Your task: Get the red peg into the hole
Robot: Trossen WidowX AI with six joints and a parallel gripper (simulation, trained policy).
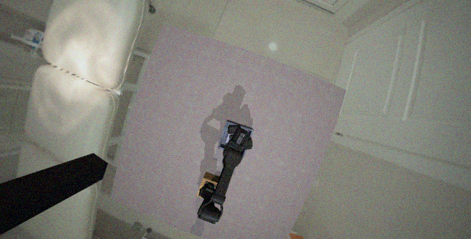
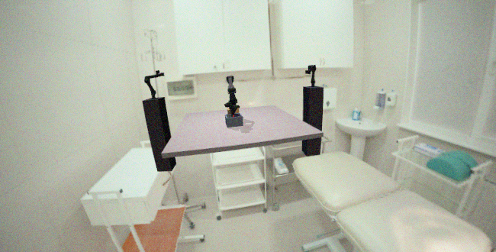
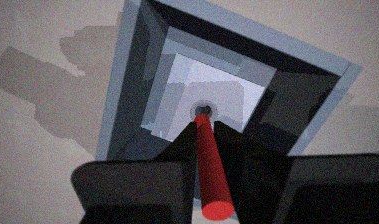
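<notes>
My gripper tip is 20 mm below the red peg, 10 mm to the right of it and 10 mm past it. Round my gripper tip: grey box: 80 mm below.
</notes>
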